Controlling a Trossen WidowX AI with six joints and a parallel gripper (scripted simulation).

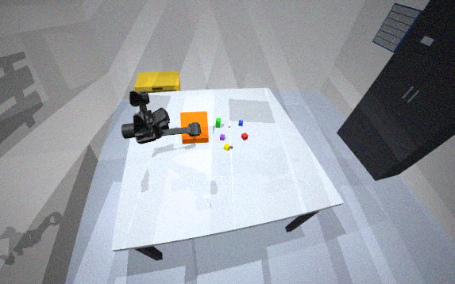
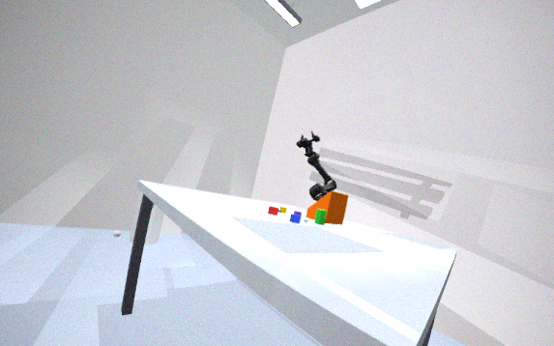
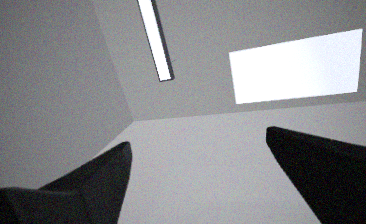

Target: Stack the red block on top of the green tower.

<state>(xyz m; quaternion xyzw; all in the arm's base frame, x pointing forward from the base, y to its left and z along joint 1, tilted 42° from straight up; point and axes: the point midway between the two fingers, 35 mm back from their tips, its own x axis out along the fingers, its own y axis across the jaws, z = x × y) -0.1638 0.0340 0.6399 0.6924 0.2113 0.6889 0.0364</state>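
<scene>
Right now the red block is 600 mm below my gripper tip, 520 mm ahead of it and 410 mm to the left of it. From my gripper tip the other things lie so: yellow block: 600 mm below, 370 mm ahead, 320 mm to the left; purple block: 600 mm below, 410 mm to the left, 350 mm ahead; blue block: 600 mm below, 560 mm to the left, 520 mm ahead.
</scene>
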